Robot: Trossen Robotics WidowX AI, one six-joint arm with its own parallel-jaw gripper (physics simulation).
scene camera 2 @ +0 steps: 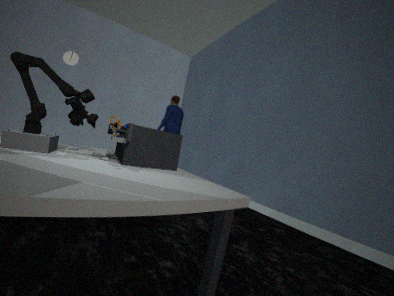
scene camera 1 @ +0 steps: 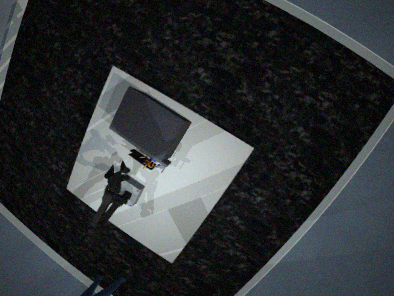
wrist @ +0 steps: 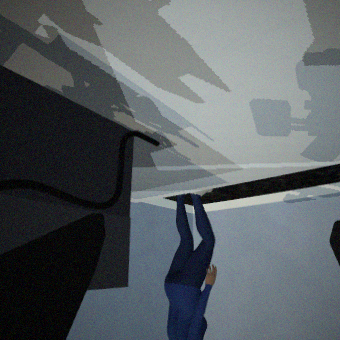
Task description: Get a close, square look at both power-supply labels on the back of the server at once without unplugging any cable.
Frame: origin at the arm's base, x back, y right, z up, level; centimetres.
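Where they show: gripper, fingertip midpoint: (scene camera 2: 88,126) (scene camera 1: 118,162) (wrist: 219,228); arm's base, link origin: (scene camera 2: 31,132) (scene camera 1: 127,194).
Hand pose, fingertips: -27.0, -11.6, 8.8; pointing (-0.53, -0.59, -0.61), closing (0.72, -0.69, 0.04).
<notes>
Each offset is from my fingertips to the top centre of the thing, as dx, dy, dz. "*": to the spot under its first point. Level surfaces: height alone.
The server (scene camera 1: 149,123) (scene camera 2: 152,148) (wrist: 50,152) is a dark grey box on the white table {dz -17.0} (scene camera 1: 213,164) (scene camera 2: 166,188). Orange and blue cables {* -12.9, +23.5, +2.2} (scene camera 1: 149,162) (scene camera 2: 115,123) bunch at its back panel. A black cable {* -21.7, -9.2, -10.1} (wrist: 118,168) runs across the server's face in the wrist view, which is upside down. My gripper (scene camera 1: 118,168) (scene camera 2: 93,118) is open and empty. It hangs in the air a short way off the server's back, level with the cables and apart from them.
A person in blue (scene camera 2: 173,117) (wrist: 192,270) stands beyond the table, behind the server. A small grey box (scene camera 1: 132,189) (scene camera 2: 53,142) sits on the table by my arm. A round clock (scene camera 2: 71,57) hangs on the wall.
</notes>
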